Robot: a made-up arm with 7 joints.
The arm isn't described. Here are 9 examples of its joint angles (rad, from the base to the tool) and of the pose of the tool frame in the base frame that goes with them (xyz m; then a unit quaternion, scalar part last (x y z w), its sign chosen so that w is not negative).
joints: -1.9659 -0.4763 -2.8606 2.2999 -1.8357 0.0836 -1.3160
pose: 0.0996 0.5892 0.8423 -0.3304 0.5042 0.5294 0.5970
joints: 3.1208 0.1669 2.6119 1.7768 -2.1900 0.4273 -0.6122
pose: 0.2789 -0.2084 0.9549 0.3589 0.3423 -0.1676 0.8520
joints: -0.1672 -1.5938 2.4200 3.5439 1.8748 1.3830 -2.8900
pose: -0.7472 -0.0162 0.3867 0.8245 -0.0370 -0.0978 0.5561
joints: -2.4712 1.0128 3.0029 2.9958 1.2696 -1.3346 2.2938
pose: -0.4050 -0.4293 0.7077 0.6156 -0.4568 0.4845 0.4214
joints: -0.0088 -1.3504 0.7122 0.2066 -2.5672 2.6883 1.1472
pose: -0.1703 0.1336 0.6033 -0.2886 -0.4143 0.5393 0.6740
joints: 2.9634 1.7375 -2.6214 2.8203 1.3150 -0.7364 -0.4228
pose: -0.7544 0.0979 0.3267 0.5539 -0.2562 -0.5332 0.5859
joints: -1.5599 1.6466 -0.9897 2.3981 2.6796 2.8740 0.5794
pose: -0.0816 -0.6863 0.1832 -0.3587 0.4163 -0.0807 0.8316
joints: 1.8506 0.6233 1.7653 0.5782 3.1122 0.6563 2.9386
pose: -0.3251 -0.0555 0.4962 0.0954 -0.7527 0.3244 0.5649
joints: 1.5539 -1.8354 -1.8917 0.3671 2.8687 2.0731 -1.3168
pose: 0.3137 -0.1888 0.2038 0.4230 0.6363 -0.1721 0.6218
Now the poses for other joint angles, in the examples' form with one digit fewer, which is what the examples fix.
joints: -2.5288 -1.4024 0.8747 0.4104 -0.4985 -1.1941 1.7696
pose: 0.337 -0.086 0.540 0.514 -0.349 0.718 0.315
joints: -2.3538 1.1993 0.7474 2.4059 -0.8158 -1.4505 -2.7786
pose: -0.372 -0.572 0.527 0.114 0.119 -0.674 0.720
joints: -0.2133 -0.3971 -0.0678 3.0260 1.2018 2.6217 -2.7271
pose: -0.177 0.118 0.998 -0.268 0.902 0.100 0.323
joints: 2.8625 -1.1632 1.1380 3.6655 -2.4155 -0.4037 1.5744
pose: 0.690 -0.132 0.538 0.138 0.665 0.002 0.734
